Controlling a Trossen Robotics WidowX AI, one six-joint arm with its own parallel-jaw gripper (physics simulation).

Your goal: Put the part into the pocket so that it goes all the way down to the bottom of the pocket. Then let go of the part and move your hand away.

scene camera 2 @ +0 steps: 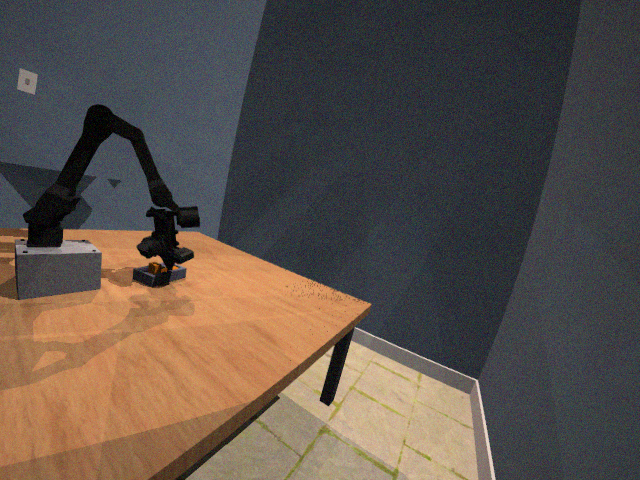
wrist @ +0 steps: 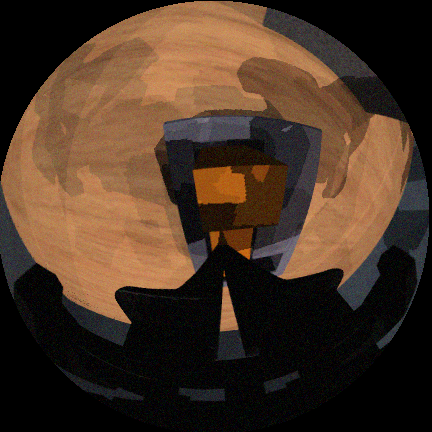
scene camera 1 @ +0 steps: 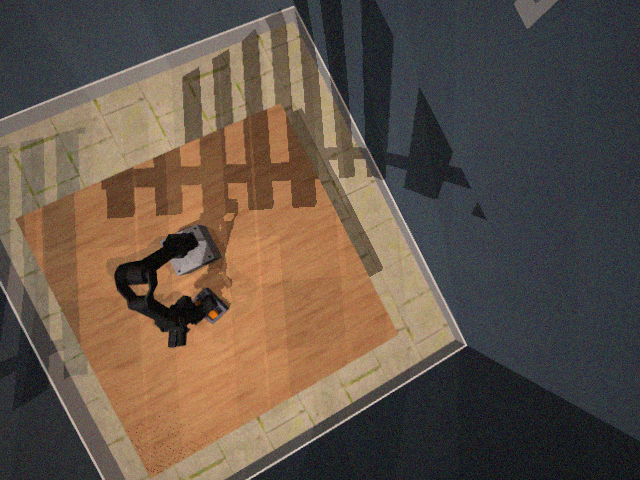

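Pixels of known places: gripper, fingertip midpoint: [scene camera 2: 170, 270] [wrist: 221, 249] [scene camera 1: 208, 312]; arm's base, origin of the base link: [scene camera 2: 43, 244] [scene camera 1: 188, 241].
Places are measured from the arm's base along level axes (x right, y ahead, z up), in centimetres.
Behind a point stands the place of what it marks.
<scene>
The orange part [scene camera 1: 213, 313] {x 5.9, y 32.6, z -7.3 cm} [scene camera 2: 154, 267] {x 10.8, y 25.0, z -4.8 cm} [wrist: 220, 185] {x 10.2, y 25.5, z -4.2 cm} lies within the outline of the grey-blue pocket block [scene camera 1: 223, 310] {x 1.3, y 33.2, z -6.8 cm} [scene camera 2: 146, 277] {x 10.6, y 22.9, z -8.0 cm} [wrist: 207, 128] {x 10.9, y 23.7, z -6.9 cm}. Its blocky end faces the wrist camera, and in the scene camera 2 view some orange stands above the rim, so it looks uneven in the pocket. Its underside and the pocket floor under it are hidden. My gripper [scene camera 2: 169, 266] {x 7.8, y 31.2, z -7.3 cm} [wrist: 221, 249] {x 7.8, y 31.2, z -7.3 cm} is shut with nothing between the fingers. The fingertips are together, low over the block, in front of the part's narrow end in the wrist view. Whether they touch the part cannot be told.
The grey arm base [scene camera 1: 191, 259] {x 1.9, y 7.3, z -0.1 cm} [scene camera 2: 62, 269] {x 9.9, y 3.1, z -3.8 cm} stands on the wooden table [scene camera 1: 310, 289] {x -38.1, y 42.4, z -10.4 cm} [scene camera 2: 232, 310] {x 36.3, y 37.3, z -10.5 cm} near the pocket block. Dark shadows of the arm fall across the table. The table's corner and edge lie to the right in the scene camera 2 view.
</scene>
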